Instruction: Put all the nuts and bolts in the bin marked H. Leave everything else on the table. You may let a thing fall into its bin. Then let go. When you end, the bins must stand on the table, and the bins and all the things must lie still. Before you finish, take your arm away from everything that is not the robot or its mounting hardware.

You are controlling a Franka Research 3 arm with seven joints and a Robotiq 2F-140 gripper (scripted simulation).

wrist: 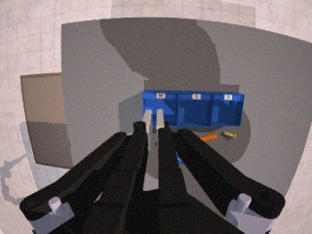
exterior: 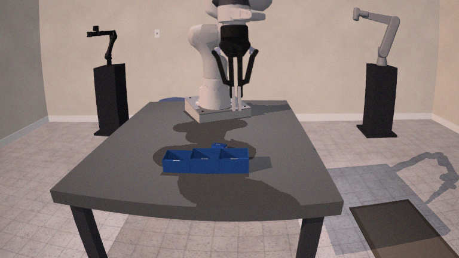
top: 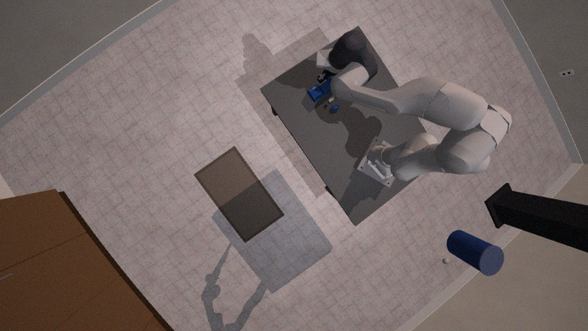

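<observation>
Now: the dark round piece 120 mm behind my hand, 20 mm to the right of it and 210 mm below it. Round my hand: orange stick-like thing 90 mm behind, 150 mm to the right, 210 mm below; blue block 150 mm behind, 60 mm to the right, 210 mm below; blue bin 10 mm behind, 90 mm to the right, 190 mm below.
</observation>
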